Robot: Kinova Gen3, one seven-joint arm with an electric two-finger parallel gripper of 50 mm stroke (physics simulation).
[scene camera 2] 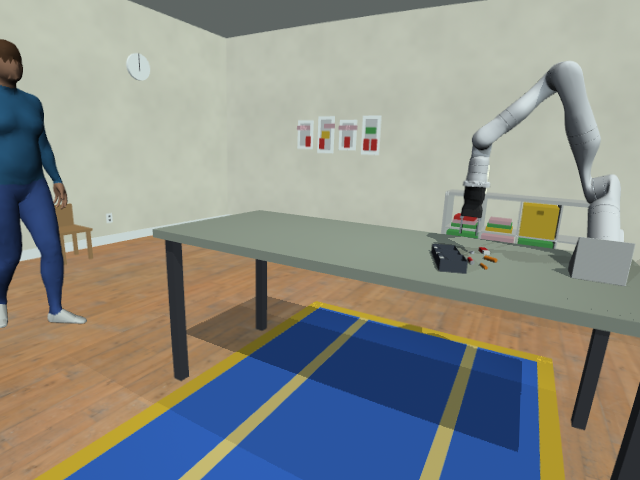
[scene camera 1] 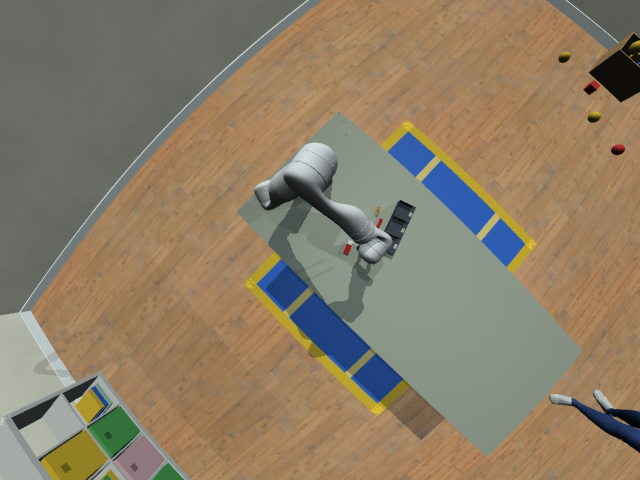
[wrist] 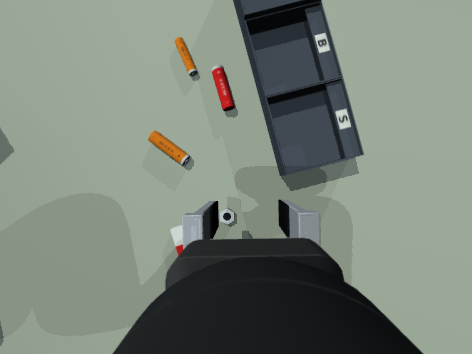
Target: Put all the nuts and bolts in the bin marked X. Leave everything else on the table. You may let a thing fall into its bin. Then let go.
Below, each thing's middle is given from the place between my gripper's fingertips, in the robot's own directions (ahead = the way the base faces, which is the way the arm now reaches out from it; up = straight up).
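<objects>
Taking the dark three-compartment bin tray [scene camera 2: 447,257] first, I find my hand 60 mm above it. My hand is also 60 mm short of the tray and 160 mm to the right of it.
</objects>
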